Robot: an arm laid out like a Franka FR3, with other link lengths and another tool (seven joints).
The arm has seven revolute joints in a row. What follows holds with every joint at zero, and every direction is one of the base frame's. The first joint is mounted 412.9 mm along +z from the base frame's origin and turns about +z. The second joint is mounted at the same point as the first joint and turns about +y. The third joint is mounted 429.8 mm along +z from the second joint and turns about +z. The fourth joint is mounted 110.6 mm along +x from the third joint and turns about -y. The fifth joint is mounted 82.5 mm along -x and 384 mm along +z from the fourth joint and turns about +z. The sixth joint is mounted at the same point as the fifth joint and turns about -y. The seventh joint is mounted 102.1 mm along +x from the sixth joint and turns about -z. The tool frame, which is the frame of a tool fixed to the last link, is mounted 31 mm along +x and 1 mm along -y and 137.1 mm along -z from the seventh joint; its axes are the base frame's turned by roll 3.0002, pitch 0 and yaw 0.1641 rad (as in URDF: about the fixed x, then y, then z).
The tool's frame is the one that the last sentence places.
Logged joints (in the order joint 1, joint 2, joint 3, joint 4, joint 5, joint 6, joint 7), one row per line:
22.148 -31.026 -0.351 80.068 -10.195 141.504 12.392
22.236 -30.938 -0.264 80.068 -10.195 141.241 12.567
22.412 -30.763 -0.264 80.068 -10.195 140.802 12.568
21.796 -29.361 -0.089 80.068 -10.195 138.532 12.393
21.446 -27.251 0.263 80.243 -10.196 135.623 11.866
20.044 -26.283 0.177 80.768 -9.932 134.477 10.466
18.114 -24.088 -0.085 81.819 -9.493 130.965 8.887
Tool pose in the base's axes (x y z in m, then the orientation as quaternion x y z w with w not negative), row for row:
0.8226 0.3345 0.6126 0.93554 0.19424 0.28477 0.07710
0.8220 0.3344 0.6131 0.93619 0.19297 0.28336 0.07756
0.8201 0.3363 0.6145 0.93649 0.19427 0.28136 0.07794
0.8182 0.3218 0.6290 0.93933 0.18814 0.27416 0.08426
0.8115 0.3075 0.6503 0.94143 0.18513 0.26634 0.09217
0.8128 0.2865 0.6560 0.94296 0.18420 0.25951 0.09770
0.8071 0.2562 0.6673 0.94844 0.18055 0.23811 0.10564
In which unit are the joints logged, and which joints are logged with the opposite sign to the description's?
The joints are logged in degrees. Opposite sign: joint 2, joint 3, joint 4.
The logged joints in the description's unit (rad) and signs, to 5 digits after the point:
0.38656 0.54151 0.00613 -1.39745 -0.17794 2.46971 0.21628
0.38809 0.53997 0.00461 -1.39745 -0.17794 2.46512 0.21934
0.39116 0.53692 0.00461 -1.39745 -0.17794 2.45746 0.21935
0.38041 0.51245 0.00155 -1.39745 -0.17794 2.41784 0.21630
0.37430 0.47562 -0.00459 -1.40050 -0.17795 2.36707 0.20710
0.34983 0.45872 -0.00309 -1.40967 -0.17335 2.34707 0.18267
0.31615 0.42041 0.00148 -1.42801 -0.16568 2.28577 0.15511

